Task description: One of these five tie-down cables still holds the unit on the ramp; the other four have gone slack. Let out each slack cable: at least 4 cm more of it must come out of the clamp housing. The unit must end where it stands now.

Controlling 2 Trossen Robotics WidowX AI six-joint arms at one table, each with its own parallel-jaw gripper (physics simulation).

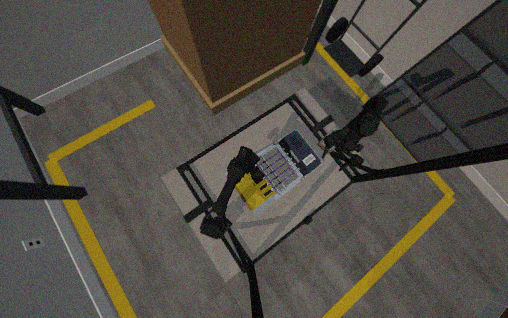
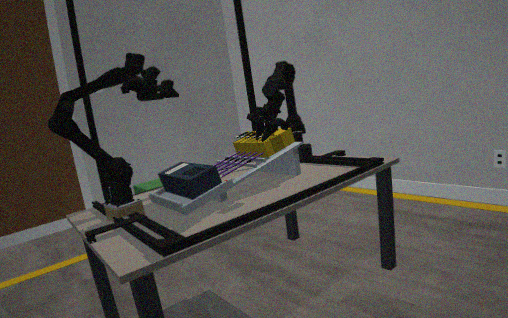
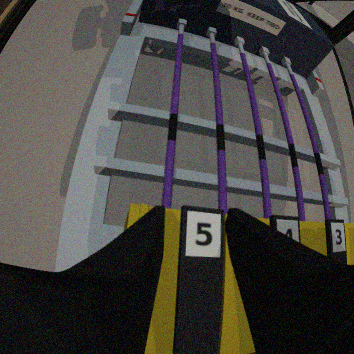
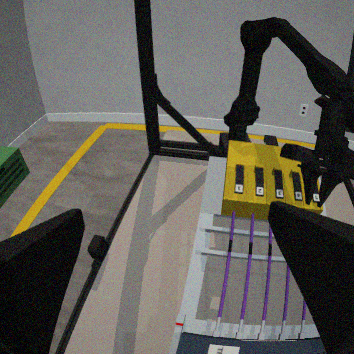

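Note:
The dark blue unit [image 1: 295,145] [image 2: 192,181] [image 4: 280,346] sits at the low end of the pale ramp [image 2: 280,170] [image 3: 82,200] [image 4: 190,295]. Five purple cables, one of them the leftmost cable [image 3: 176,90], run from it to the yellow clamp housing [image 1: 252,197] [image 2: 282,142] [image 4: 255,155]. Each has a black band; which is taut I cannot tell. My left gripper [image 2: 260,136] [image 3: 195,216] [image 4: 312,205] is partly open, one finger on each side of black lever 5 [image 3: 200,300], not gripping it. Levers 4 and 3 are partly covered by its right finger. My right gripper [image 2: 174,92] [image 4: 177,216] is wide open and empty, high beyond the unit.
Red marks, such as the left one [image 3: 131,14] and another [image 4: 180,324], show on the ramp's sides beside the unit. A black frame [image 1: 235,137] [image 4: 125,200] runs around the table top. A green box [image 2: 149,186] [image 4: 11,172] stands beyond the table.

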